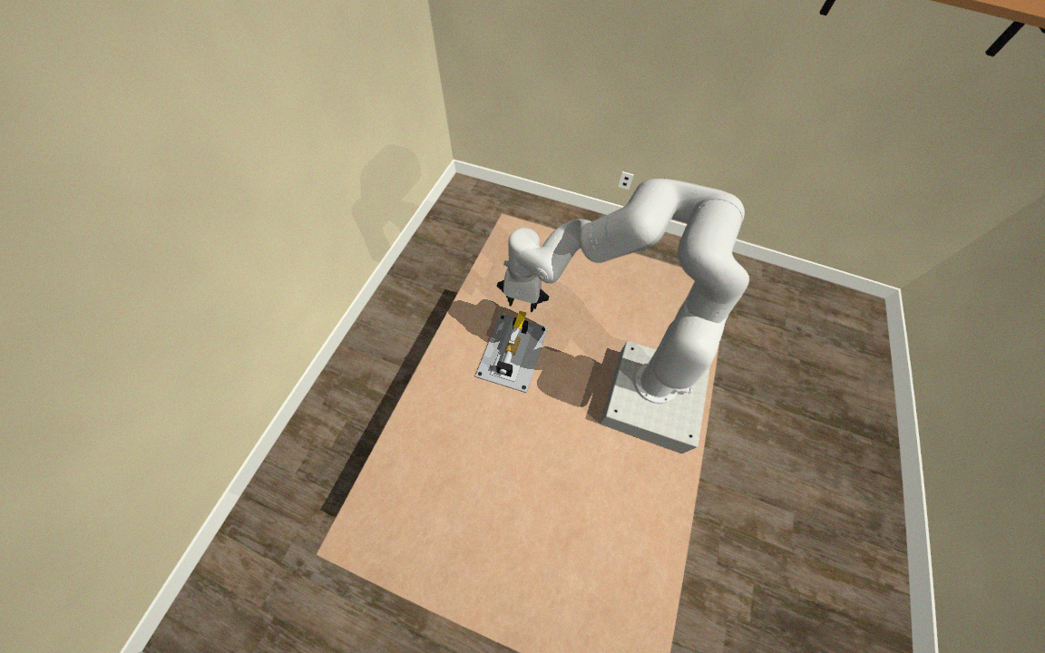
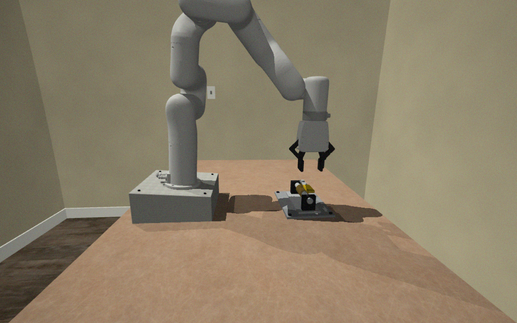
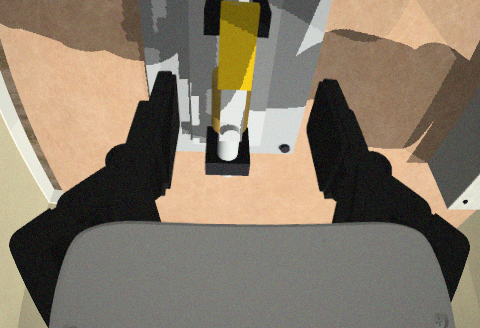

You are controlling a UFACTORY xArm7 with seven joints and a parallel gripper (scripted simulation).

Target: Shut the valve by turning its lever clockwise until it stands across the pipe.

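The yellow lever lies 8 cm below my hand and 5 cm to the left of it. Round my hand: grey baseplate (17 cm below, 9 cm to the left, 1 cm ahead).
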